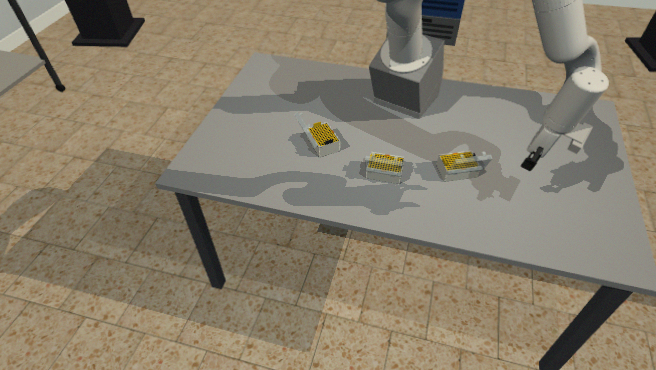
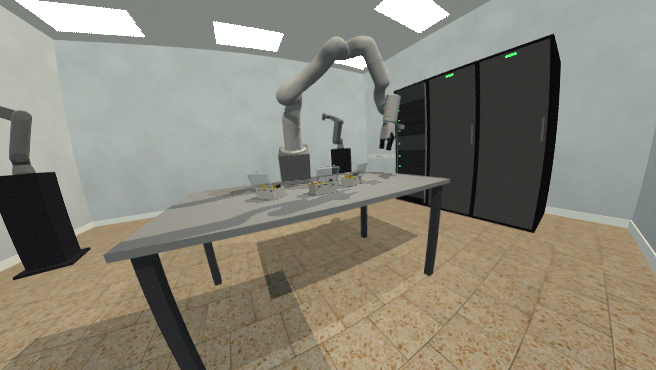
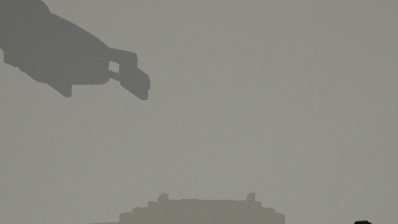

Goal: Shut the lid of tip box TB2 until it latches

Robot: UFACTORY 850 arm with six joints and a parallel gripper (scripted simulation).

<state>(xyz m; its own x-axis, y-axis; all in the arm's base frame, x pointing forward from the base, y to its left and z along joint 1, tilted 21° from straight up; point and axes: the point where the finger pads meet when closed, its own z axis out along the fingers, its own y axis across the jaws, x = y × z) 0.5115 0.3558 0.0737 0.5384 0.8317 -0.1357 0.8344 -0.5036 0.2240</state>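
Right now the yellow rack is 64 cm to the right of my hand, 28 cm behind it and 17 cm below it. From my hand the other things lie so: clear lid (70 cm to the right, 25 cm behind, 12 cm below).
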